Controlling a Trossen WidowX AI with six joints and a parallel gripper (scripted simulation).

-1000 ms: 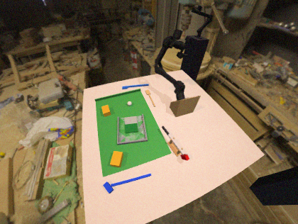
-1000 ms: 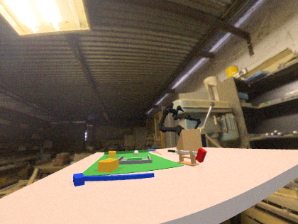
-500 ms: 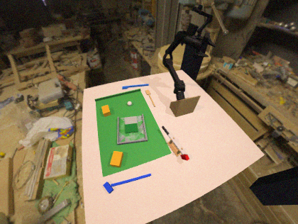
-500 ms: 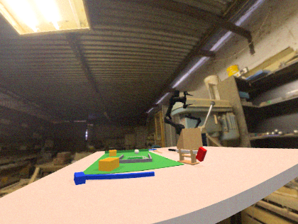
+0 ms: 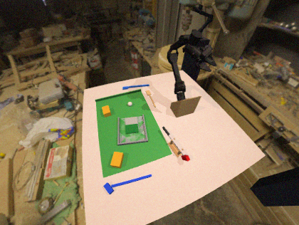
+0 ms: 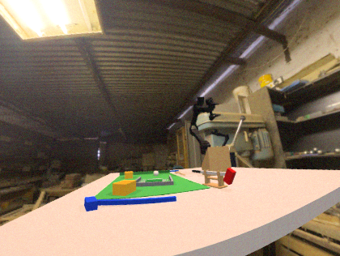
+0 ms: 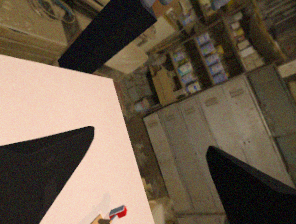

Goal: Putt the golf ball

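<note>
Right now my gripper tip is 270 mm short of the low wooden stand, 160 mm to the right of it and 450 mm above it. From my gripper tip the other things lie so: blue putter (660 mm ahead, 230 mm to the left, 470 mm below); white golf ball (420 mm ahead, 380 mm to the right, 460 mm below); green mat (520 mm ahead, 200 mm to the right, 480 mm below).
</note>
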